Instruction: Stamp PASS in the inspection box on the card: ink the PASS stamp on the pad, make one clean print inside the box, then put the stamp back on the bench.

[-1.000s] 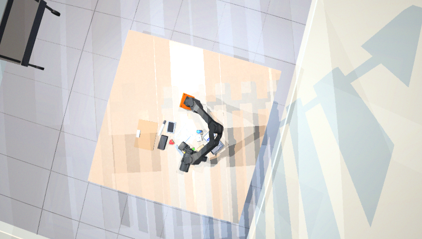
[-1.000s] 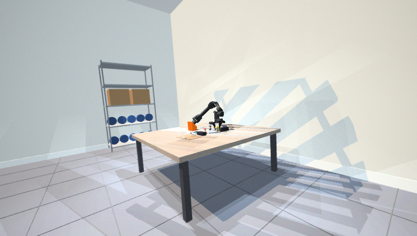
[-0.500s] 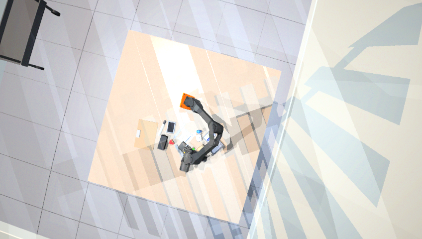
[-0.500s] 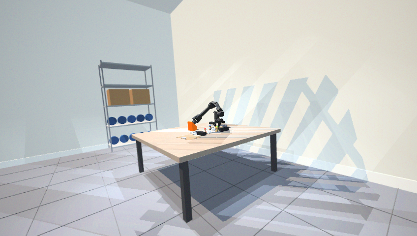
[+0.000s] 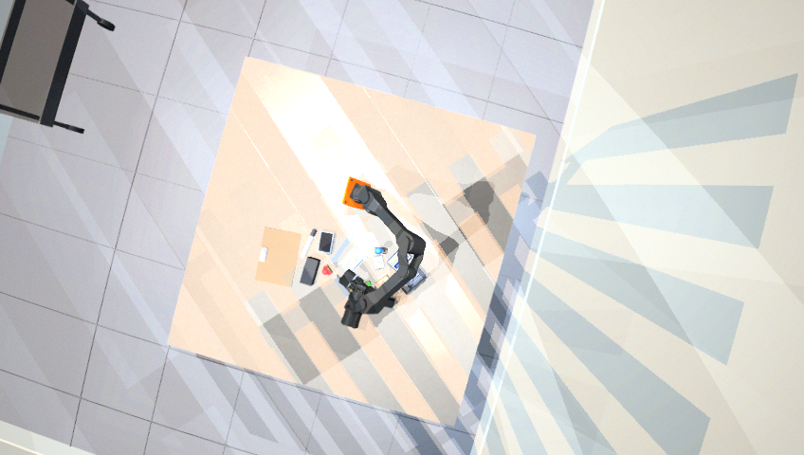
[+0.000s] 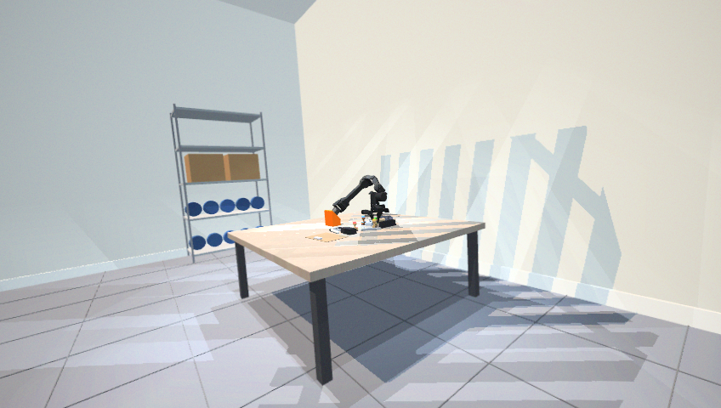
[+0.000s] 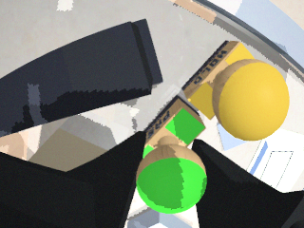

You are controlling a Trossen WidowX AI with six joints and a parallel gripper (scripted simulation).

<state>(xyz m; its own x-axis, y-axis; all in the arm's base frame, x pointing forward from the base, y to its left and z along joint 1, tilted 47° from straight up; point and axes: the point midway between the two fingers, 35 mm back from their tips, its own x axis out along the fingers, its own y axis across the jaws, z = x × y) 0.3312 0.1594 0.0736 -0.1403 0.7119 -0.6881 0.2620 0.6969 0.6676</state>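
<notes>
Right now my gripper tip is 220 mm to the left of the ink pad, 100 mm past it and 20 mm above it. The rest, counted from my gripper tip: long dark bar: 70 mm to the left, 40 mm ahead, 10 mm below; then tan block: 70 mm to the left, 30 mm behind; then pass stamp: right at my gripper tip.
</notes>
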